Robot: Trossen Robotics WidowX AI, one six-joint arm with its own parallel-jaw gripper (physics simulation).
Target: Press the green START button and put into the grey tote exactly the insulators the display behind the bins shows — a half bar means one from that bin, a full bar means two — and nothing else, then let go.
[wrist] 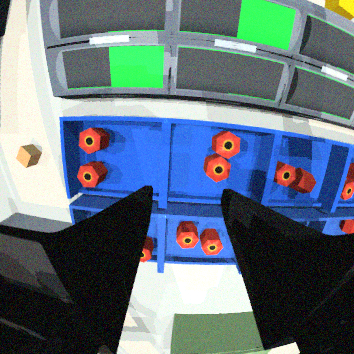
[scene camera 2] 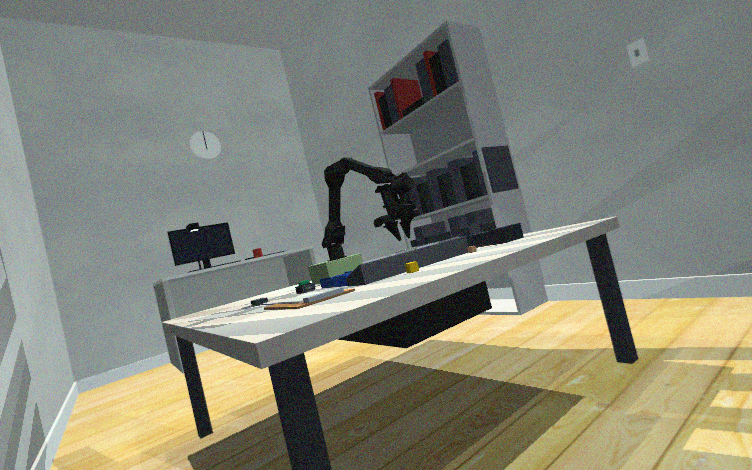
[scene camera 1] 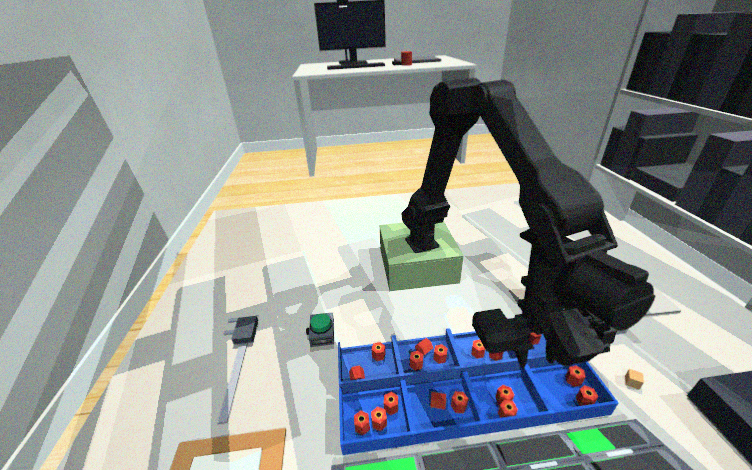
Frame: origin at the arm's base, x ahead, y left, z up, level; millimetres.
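Seen in the pictures: gripper, between the fingertips: (wrist: pixel 187 194) (scene camera 2: pixel 404 239) (scene camera 1: pixel 535 363); arm's base, origin of its link: (scene camera 2: pixel 337 259) (scene camera 1: pixel 422 243).
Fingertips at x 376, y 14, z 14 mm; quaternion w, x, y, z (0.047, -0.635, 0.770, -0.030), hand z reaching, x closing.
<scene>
Pixels of each thing's middle, then the offset from my fingertips to it. "*": a spot on its surface instead.
- display, a spot on its surface: (wrist: pixel 170 65) * 92 mm ahead, 0 mm left, 63 mm down
- green button, middle of its body: (scene camera 1: pixel 321 326) (scene camera 2: pixel 304 286) 260 mm back, 293 mm right, 78 mm down
- grey tote, middle of its body: (wrist: pixel 46 265) (scene camera 2: pixel 418 252) 132 mm back, 234 mm left, 71 mm down
- wooden block, middle of its body: (wrist: pixel 28 155) (scene camera 1: pixel 634 379) 38 mm ahead, 197 mm left, 88 mm down
- yellow block, middle of its body: (wrist: pixel 339 7) (scene camera 2: pixel 411 267) 179 mm ahead, 224 mm right, 84 mm down
- caliper-like tool, a spot on its surface: (scene camera 1: pixel 244 329) * 310 mm back, 447 mm right, 79 mm down
- orange-framed board, a spot on its surface: (scene camera 1: pixel 274 443) * 66 mm back, 404 mm right, 92 mm down
- dark box, a spot on its surface: (scene camera 1: pixel 726 399) * 124 mm ahead, 252 mm left, 46 mm down
My gripper (scene camera 1: pixel 546 360) (scene camera 2: pixel 403 235) (wrist: pixel 187 194) is partly open and empty, above the blue bins (scene camera 1: pixel 476 432) (wrist: pixel 115 120). In the wrist view, two upright red insulators (wrist: pixel 187 235) (wrist: pixel 211 242) lie between and below the fingers, in a compartment of the row nearer the arm base. Other red insulators stand or lie in the other compartments. The display (wrist: pixel 170 65) shows green half bars (wrist: pixel 136 66) (wrist: pixel 267 22) in two cells. The green button (scene camera 1: pixel 321 323) (scene camera 2: pixel 304 283) is left of the bins. The grey tote (wrist: pixel 30 222) shows as a partial rim; the arm hides it in scene camera 1.
A wooden block (scene camera 1: pixel 633 378) (wrist: pixel 28 155) lies beside the bins. A yellow block (scene camera 2: pixel 411 267) lies beyond the display. The arm stands on a green box (scene camera 1: pixel 424 271). A caliper-like tool (scene camera 1: pixel 244 329) and orange-framed board (scene camera 1: pixel 274 443) lie left. A dark box (scene camera 1: pixel 726 399) is right.
</scene>
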